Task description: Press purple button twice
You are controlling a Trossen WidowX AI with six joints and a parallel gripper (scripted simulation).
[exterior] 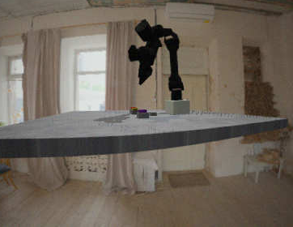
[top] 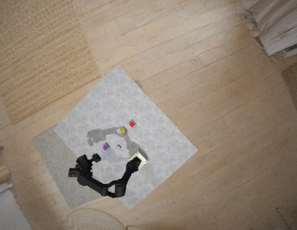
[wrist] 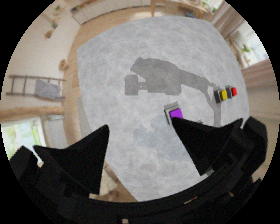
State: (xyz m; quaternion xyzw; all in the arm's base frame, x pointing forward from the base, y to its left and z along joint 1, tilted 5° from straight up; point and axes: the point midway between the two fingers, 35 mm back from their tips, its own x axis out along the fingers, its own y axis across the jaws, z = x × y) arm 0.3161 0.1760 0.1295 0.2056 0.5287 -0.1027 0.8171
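Right now the purple button is 120 mm below my gripper tip, 80 mm to the right of it and 50 mm behind it. From my gripper tip the other things lie so: red button (400 mm to the right, 120 mm below, 110 mm behind); then small dark block (150 mm to the right, 150 mm below, 140 mm behind); then yellow button (300 mm to the right, 120 mm below, 90 mm behind).
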